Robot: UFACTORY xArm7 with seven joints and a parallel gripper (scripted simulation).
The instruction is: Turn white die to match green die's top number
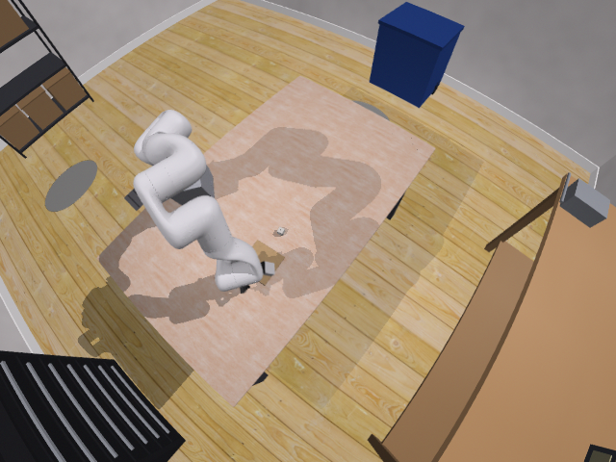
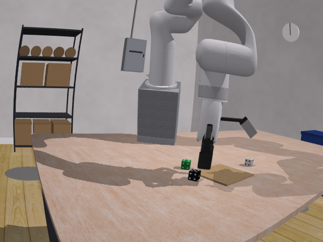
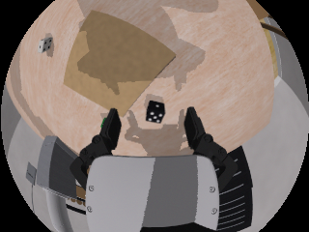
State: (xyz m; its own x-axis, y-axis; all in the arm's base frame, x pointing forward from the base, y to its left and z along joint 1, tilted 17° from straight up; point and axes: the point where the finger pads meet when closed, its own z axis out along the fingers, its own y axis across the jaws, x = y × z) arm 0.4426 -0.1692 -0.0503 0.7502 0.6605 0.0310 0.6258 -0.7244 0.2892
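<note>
My gripper is now 4 cm above the black die, 2 cm to the left of it and 2 cm past it. Round my hand: green die 10 cm behind, 4 cm below, 3 cm to the left; brown mat 9 cm to the left, 5 cm below; white die 24 cm to the left, 4 cm below, 1 cm behind.
</note>
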